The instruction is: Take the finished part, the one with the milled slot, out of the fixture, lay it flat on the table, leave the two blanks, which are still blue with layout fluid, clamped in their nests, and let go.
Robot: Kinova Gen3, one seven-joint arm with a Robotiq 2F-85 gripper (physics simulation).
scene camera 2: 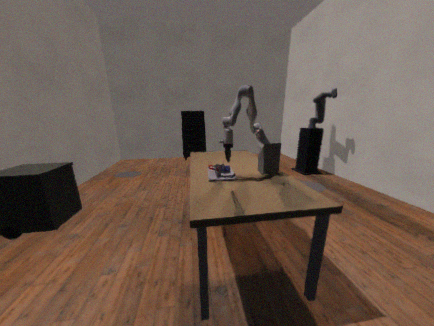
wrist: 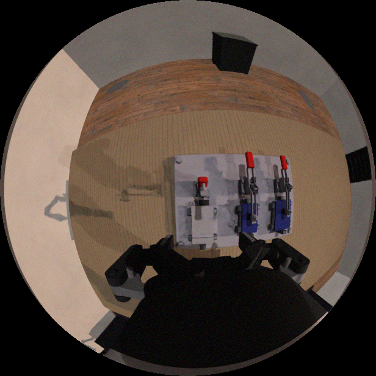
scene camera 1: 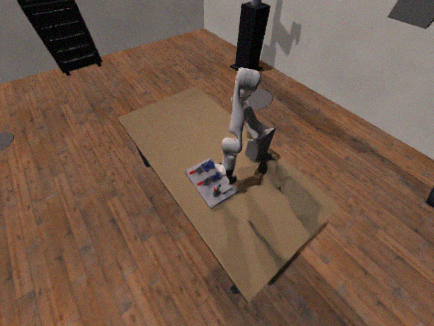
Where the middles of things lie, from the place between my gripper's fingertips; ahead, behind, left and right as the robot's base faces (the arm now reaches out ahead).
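Scene:
The finished part (wrist: 202, 217) is 130 mm below my hand and 10 mm behind it. As for the fixture plate (scene camera 1: 205, 191), it sits 140 mm below my hand, and it is also 30 mm ahead of my hand and 110 mm to the right of it.

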